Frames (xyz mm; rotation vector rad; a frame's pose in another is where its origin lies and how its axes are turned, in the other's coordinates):
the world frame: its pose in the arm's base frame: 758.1 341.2 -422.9 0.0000 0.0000 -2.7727
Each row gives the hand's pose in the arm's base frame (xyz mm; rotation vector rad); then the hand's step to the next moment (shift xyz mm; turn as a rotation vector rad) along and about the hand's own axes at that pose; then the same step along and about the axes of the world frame.
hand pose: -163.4 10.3 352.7 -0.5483 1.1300 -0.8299
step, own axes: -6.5 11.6 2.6 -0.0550 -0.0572 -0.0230
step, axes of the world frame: -8.7 -9.6 -4.1 0.0416 -0.0278 0.0658
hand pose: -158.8 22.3 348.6 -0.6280 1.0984 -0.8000
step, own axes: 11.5 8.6 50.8 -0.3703 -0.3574 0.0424
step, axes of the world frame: -48.4 20.5 4.4 0.0910 -0.1431 0.4878
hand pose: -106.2 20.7 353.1 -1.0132 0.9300 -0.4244
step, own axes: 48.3 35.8 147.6 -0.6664 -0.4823 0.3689
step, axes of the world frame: -157.6 -6.7 -22.6 -0.1298 -0.3962 0.7994
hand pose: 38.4 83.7 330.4 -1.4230 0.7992 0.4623
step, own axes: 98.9 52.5 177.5 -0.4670 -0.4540 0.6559
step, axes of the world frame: -119.9 -128.0 -115.2 -0.3810 -0.5662 0.6234
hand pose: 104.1 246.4 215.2 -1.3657 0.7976 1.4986
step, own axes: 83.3 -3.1 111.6 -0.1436 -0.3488 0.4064
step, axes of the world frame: -10.2 -124.4 -61.9 -0.3201 -0.3763 0.2518
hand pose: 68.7 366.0 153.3 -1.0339 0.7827 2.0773
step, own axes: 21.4 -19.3 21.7 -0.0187 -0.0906 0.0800
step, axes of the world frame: -8.6 -33.2 -11.1 -0.0806 -0.0842 0.0369
